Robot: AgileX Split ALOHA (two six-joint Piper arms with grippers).
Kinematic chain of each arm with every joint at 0, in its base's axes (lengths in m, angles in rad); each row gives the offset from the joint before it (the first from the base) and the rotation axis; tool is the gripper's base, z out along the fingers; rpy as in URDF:
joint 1: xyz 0 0 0.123 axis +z
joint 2: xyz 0 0 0 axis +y
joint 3: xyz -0.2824 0 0.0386 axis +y
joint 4: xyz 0.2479 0 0.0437 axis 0.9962 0 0.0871
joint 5: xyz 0 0 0 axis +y
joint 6: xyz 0.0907 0 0.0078 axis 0.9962 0 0.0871
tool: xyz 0 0 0 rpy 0 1.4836 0
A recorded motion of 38 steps. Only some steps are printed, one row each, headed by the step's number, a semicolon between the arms.
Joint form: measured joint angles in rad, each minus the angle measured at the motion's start. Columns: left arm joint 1, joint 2, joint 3, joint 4, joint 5, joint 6; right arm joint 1, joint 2, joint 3, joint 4, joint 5, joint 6.
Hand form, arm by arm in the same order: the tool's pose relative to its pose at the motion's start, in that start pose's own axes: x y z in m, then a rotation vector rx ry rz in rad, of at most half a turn. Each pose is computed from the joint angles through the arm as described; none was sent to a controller.
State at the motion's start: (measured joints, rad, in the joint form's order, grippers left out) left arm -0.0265 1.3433 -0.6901 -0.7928 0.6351 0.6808; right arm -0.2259 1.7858 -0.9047 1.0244 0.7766 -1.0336
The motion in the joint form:
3: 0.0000 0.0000 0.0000 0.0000 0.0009 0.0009; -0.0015 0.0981 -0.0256 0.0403 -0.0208 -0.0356
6: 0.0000 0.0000 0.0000 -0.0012 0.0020 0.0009; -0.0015 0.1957 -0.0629 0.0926 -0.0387 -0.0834
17: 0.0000 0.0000 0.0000 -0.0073 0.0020 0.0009; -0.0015 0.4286 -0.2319 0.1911 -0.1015 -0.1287
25: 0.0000 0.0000 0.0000 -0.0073 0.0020 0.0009; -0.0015 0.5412 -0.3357 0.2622 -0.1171 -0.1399
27: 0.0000 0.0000 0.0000 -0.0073 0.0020 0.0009; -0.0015 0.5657 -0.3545 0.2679 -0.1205 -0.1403
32: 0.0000 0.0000 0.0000 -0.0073 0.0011 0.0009; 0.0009 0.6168 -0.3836 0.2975 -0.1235 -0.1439
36: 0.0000 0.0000 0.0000 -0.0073 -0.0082 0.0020; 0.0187 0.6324 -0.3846 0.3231 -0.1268 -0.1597
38: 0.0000 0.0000 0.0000 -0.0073 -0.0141 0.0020; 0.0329 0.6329 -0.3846 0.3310 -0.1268 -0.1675
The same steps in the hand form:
3: 0.0001 -0.0001 0.0000 0.0006 0.0007 0.0009; -0.0006 -0.0169 0.0215 -0.0044 0.0219 0.0380
6: 0.0001 -0.0002 0.0000 0.0018 0.0011 -0.0001; -0.0029 -0.0329 0.0428 -0.0114 0.0298 0.0650
17: -0.0001 -0.0004 0.0000 0.0046 -0.0012 -0.0050; -0.0219 -0.0753 0.0915 0.0167 -0.0022 0.1325
25: -0.0001 -0.0004 0.0000 0.0046 -0.0012 -0.0050; -0.0337 -0.0952 0.1154 0.0164 -0.0422 0.1820
27: -0.0001 -0.0004 0.0000 0.0046 -0.0012 -0.0050; -0.0340 -0.0997 0.1210 0.0183 -0.0420 0.1895
32: -0.0002 -0.0004 0.0000 0.0041 -0.0019 -0.0050; -0.0319 -0.1078 0.1341 0.0138 -0.0413 0.2204
36: -0.0008 0.0002 0.0000 -0.0018 -0.0091 -0.0039; -0.0296 -0.1044 0.1425 0.0061 -0.0356 0.2200
38: -0.0012 0.0005 0.0000 -0.0056 -0.0137 -0.0039; -0.0299 -0.0996 0.1459 -0.0001 -0.0320 0.2080

